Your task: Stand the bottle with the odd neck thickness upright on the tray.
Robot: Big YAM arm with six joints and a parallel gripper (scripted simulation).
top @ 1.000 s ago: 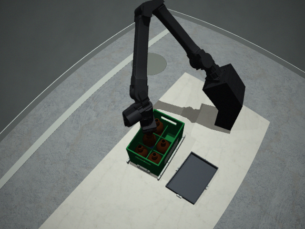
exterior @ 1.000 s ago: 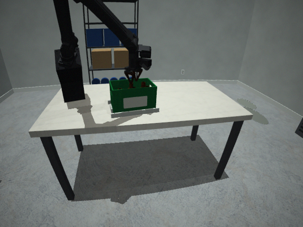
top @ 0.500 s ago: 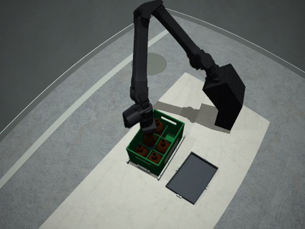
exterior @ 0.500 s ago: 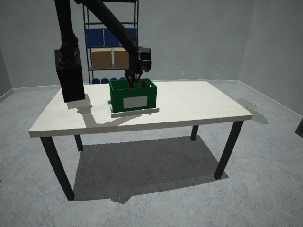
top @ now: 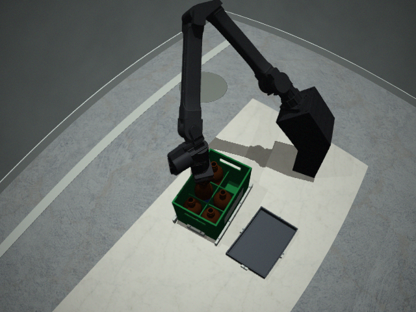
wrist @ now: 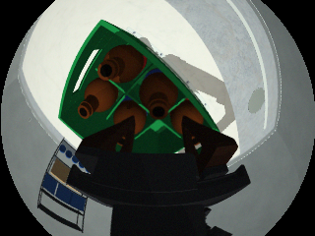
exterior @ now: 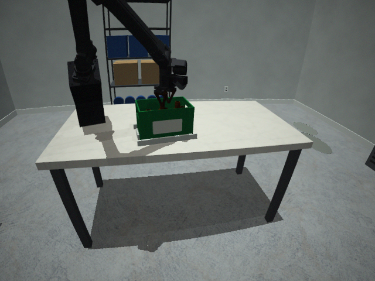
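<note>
My hand is 1 cm past the crate, 4 cm to the right of it and 11 cm above it. Also, from my hand: tray (1 cm behind, 31 cm to the left, 18 cm below).
</note>
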